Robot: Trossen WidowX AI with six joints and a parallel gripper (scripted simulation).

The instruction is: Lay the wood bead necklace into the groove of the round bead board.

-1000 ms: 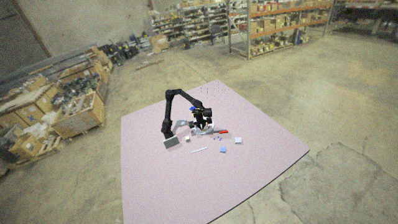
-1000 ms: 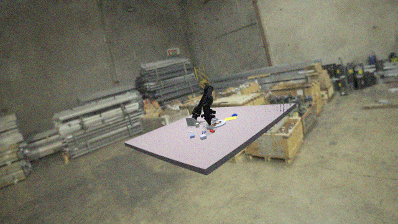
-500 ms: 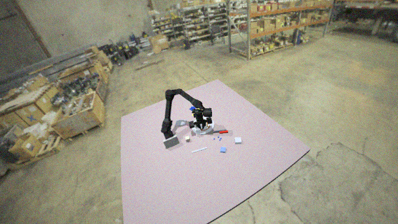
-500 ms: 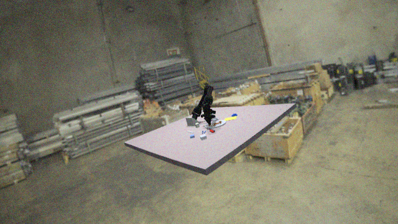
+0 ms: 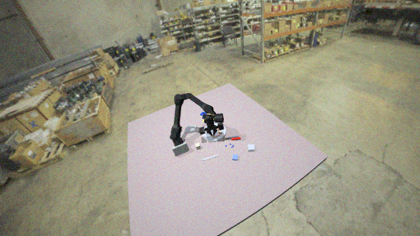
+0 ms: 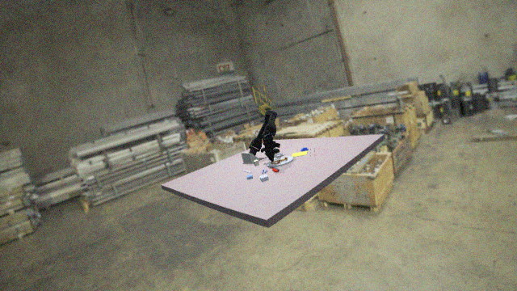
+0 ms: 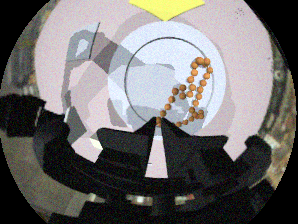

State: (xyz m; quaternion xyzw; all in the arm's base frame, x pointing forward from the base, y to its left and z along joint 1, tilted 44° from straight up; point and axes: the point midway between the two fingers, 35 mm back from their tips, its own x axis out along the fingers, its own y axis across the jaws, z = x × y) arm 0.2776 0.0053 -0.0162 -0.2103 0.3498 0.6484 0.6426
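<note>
Right now the cream cube is 14 cm behind my gripper tip and 5 cm to the right of it. Round my gripper tip: white stick (9 cm behind, 18 cm to the right, 2 cm below); then red-handled tool (14 cm ahead, 9 cm to the right, 1 cm below); then yellow sheet (5 cm ahead, 23 cm to the left, 2 cm below).
</note>
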